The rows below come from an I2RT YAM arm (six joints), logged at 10 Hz.
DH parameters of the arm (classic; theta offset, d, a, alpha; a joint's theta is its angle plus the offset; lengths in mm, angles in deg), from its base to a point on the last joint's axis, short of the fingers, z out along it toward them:
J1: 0 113.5 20 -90
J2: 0 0 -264 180
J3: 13.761 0 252.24 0
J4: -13.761 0 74 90
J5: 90 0 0 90
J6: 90 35.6 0 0
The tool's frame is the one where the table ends.
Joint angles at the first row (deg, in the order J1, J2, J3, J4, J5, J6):
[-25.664, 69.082, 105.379, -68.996, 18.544, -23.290]
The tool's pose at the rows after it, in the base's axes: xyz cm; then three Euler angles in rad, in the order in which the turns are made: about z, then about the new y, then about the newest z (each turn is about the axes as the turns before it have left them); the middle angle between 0 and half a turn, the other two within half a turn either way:
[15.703 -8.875 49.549 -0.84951 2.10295 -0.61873]
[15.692 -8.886 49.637 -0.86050 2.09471 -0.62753]
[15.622 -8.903 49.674 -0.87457 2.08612 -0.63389]
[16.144 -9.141 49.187 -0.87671 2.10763 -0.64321]
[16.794 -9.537 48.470 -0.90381 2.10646 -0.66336]
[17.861 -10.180 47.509 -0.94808 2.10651 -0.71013]
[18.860 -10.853 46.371 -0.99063 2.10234 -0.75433]
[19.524 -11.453 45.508 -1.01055 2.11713 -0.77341]
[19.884 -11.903 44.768 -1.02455 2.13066 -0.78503]
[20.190 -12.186 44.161 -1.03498 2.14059 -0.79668]
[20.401 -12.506 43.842 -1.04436 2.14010 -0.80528]
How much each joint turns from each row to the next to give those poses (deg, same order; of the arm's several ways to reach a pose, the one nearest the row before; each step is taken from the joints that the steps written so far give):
[0.002, 0.263, 0.090, 0.265, 1.141, 0.000]
[0.084, -0.001, 0.085, 0.265, 0.703, -0.265]
[0.001, -0.175, -0.173, 0.349, 0.791, -0.088]
[0.002, 0.613, -0.700, -0.001, -0.171, 0.001]
[-0.002, 0.092, -2.281, 2.106, 1.311, -0.263]
[0.002, 0.787, -2.463, 2.636, 2.109, -1.140]
[-0.177, 0.529, -3.076, 3.253, 1.936, -1.232]
[-0.614, 0.790, -1.585, 1.322, 0.179, -0.353]
[-0.615, 0.352, -1.495, 0.968, -0.087, -0.176]
[-0.265, 0.266, -1.226, 0.789, 0.087, -0.175]
[-0.439, 0.262, -0.705, 0.968, 0.088, -0.440]

